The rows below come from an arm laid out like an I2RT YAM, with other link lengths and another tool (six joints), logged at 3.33 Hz.
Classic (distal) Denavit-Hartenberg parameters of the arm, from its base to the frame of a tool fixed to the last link. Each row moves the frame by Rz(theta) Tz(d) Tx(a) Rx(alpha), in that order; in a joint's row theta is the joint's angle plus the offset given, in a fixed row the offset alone. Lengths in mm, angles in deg.
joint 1: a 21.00; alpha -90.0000; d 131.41; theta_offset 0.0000
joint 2: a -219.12; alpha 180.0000; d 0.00; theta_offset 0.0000
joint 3: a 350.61; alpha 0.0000; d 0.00; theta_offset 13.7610
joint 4: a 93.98; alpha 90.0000; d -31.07; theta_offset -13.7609
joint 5: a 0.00; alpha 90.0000; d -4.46; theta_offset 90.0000
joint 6: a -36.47; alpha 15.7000; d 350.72; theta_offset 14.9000
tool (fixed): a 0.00; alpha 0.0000; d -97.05; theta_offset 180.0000
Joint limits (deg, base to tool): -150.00..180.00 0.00..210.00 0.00..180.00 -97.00..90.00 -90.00..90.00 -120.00..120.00
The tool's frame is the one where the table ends.
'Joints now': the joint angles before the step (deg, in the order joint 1, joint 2, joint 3, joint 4, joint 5, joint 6). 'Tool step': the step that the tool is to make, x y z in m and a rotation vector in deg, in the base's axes. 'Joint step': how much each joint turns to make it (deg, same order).
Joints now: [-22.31, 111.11, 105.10, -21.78, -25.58, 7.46]
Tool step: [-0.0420, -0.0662, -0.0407, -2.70, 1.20, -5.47]
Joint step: [-6.03, -8.08, -14.71, 5.36, 0.92, -3.16]
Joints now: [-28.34, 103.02, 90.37, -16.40, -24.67, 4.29]
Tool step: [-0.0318, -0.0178, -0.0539, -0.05, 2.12, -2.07]
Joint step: [-2.60, -4.75, -12.17, 5.05, 0.09, -1.33]
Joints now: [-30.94, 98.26, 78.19, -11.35, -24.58, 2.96]
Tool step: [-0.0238, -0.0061, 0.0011, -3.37, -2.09, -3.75]
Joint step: [-0.19, -9.12, -11.35, 5.83, 3.99, 0.20]
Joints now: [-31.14, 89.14, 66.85, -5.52, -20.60, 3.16]
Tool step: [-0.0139, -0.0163, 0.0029, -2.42, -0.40, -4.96]
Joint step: [0.00, -4.78, -4.85, 1.85, 5.27, 0.61]
